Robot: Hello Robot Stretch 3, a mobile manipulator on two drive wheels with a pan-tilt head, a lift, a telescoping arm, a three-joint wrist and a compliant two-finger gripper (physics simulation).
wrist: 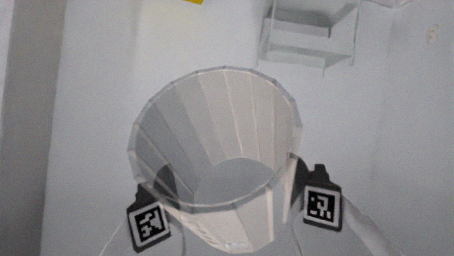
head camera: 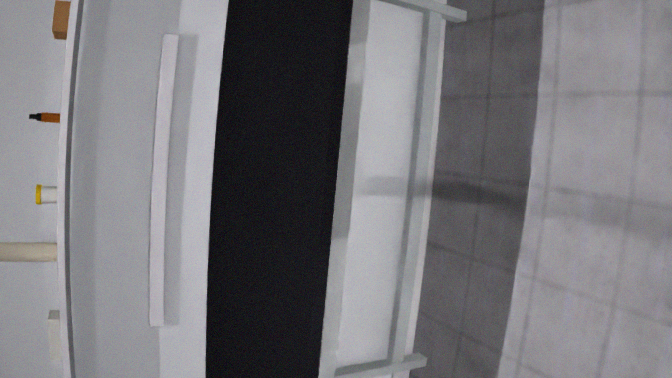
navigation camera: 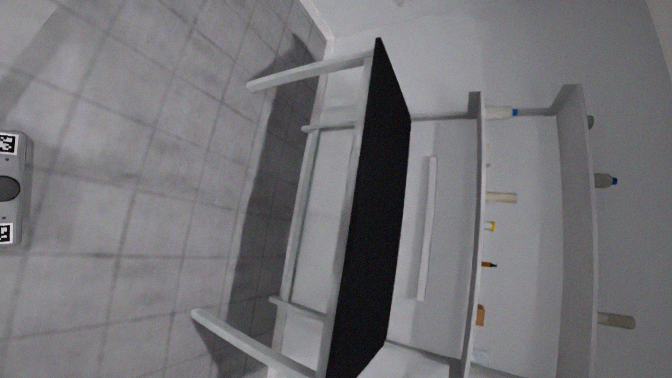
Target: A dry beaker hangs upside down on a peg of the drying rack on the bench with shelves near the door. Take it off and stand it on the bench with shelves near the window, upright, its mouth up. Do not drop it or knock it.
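Frame: origin at the robot's base, x back, y left, z down, level; centimetres.
Seen in the pictures: gripper, fingertip midpoint: (wrist: 231, 178); robot's base, link origin: (navigation camera: 1, 186).
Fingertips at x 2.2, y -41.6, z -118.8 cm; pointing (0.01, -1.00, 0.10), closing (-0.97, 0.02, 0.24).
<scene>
Pixels of each thing's middle, then the offset from my fingertips to it. "pt": a spot on its surface instead. Level surfaces: height alone.
- clear beaker, body centre: (wrist: 228, 172) dx +0.6, dy +4.4, dz +1.4 cm
- bench, surface height: dz +27.3 cm
- lower shelf, surface height: dz -16.5 cm
- brown box, surface spot: (head camera: 60, 20) (navigation camera: 480, 315) pt dx -124.7, dy -6.9, dz -20.6 cm
- yellow-capped jar, surface spot: (head camera: 47, 194) (navigation camera: 488, 226) pt dx -137.7, dy +33.8, dz -21.4 cm
My gripper (wrist: 231, 178) is shut on the clear beaker (wrist: 240, 100), one fingertip on each side of it. In the wrist view its wide rim is toward the top and its narrower round end toward the bottom. The gripper and beaker do not show in the head and navigation views. A bench (head camera: 280, 190) (navigation camera: 375, 210) with a black top and pale legs stands by the wall, seen sideways; which of the two benches it is, I cannot tell. A drying rack does not show in the head or navigation view.
Above the bench are a lower shelf (navigation camera: 477, 215) and an upper shelf (navigation camera: 577, 200) with bottles, a brown box (head camera: 60, 20) (navigation camera: 480, 316) and a yellow-capped jar (head camera: 47, 194) (navigation camera: 489, 226). Part of my base (navigation camera: 22, 200) shows. A pale shelved frame (wrist: 300, 26) is in the wrist view's upper right.
</scene>
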